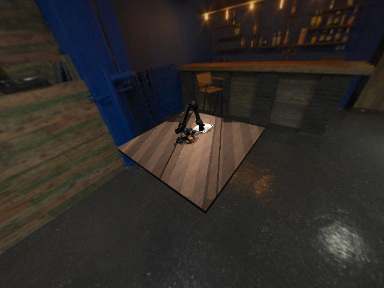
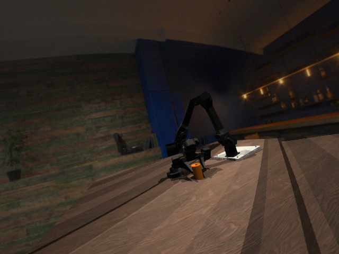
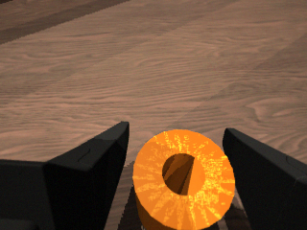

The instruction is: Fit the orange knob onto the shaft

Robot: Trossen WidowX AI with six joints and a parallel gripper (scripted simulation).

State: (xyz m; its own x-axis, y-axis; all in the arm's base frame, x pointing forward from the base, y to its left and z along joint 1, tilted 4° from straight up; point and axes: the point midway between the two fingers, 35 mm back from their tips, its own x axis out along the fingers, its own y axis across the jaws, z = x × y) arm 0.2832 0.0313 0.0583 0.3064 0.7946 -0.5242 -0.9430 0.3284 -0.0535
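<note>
Right now the orange knob is 3 cm to the right of my gripper tip, 1 cm below it and 1 cm behind it. The rest, counted from my gripper tip: dark round pedestal (17 cm to the right, 3 cm ahead, 1 cm below).
</note>
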